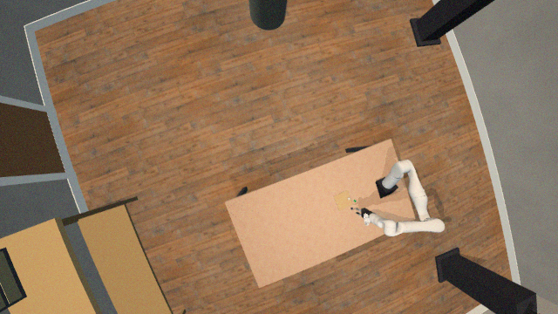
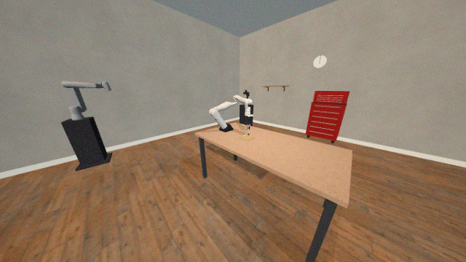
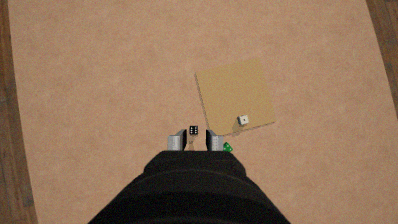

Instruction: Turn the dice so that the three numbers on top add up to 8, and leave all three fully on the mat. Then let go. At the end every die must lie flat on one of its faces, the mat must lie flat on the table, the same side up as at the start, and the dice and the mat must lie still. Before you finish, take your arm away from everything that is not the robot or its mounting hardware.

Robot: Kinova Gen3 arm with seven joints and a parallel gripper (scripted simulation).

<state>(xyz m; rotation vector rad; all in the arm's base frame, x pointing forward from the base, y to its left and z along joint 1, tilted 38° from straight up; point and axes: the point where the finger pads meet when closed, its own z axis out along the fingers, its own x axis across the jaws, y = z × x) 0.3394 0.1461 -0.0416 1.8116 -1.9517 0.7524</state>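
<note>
My gripper is now 80 mm above the black die and 10 mm to the right of it. The rest, counted from my hand: green die: 80 mm below, 60 mm to the right, 40 mm behind; then tan mat: 90 mm to the right, 90 mm below, 60 mm ahead; then white die: 90 mm to the right, 80 mm below, 10 mm ahead.
</note>
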